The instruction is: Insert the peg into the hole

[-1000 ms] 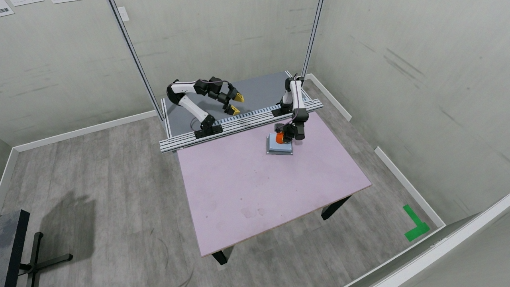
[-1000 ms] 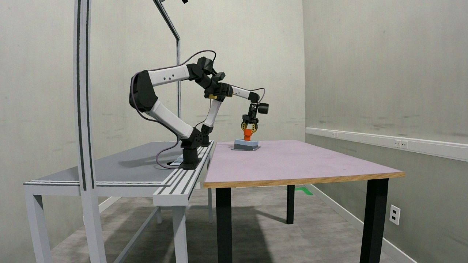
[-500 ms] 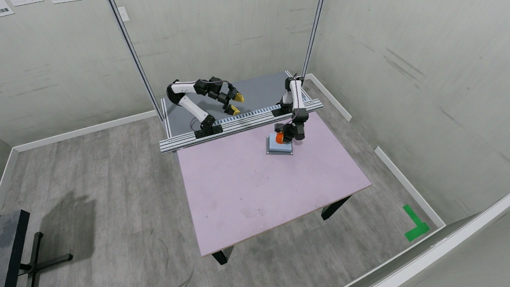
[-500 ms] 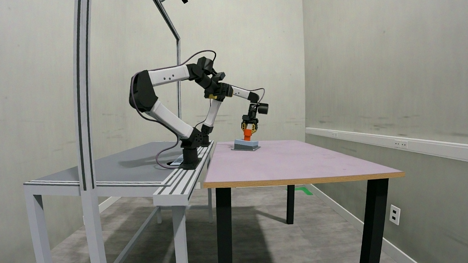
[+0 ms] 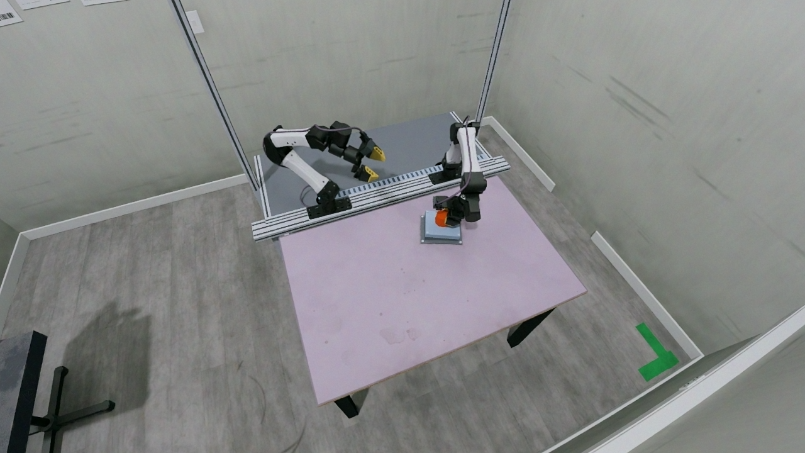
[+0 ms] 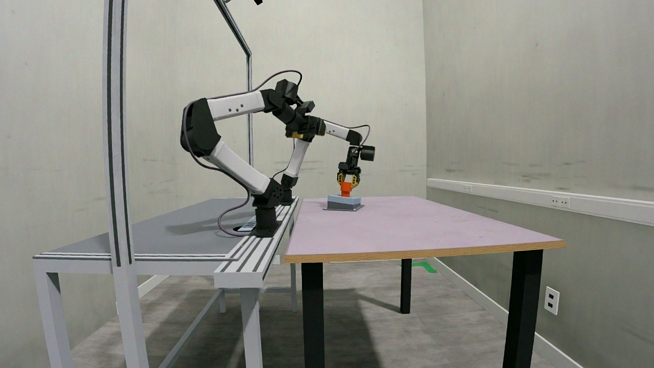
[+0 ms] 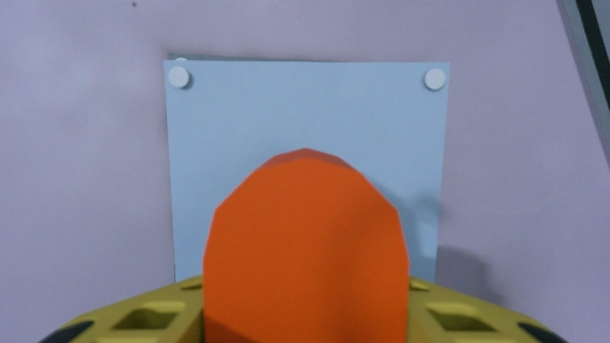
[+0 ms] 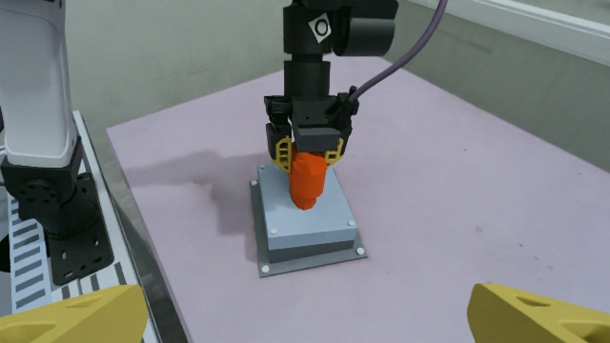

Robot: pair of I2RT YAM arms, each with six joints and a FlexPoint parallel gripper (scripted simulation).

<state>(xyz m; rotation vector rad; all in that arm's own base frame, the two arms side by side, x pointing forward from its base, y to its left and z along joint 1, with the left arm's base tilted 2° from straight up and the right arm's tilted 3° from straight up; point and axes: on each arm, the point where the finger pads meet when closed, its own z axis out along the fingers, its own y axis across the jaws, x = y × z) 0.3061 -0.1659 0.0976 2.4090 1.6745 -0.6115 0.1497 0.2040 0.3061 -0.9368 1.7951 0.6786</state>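
My left hand is 1 cm past the light blue plate, 1 cm to the left of it and 6 cm above it. Round my left hand: orange peg (2 cm below); grey base (1 cm behind, 1 cm to the right, 8 cm below).
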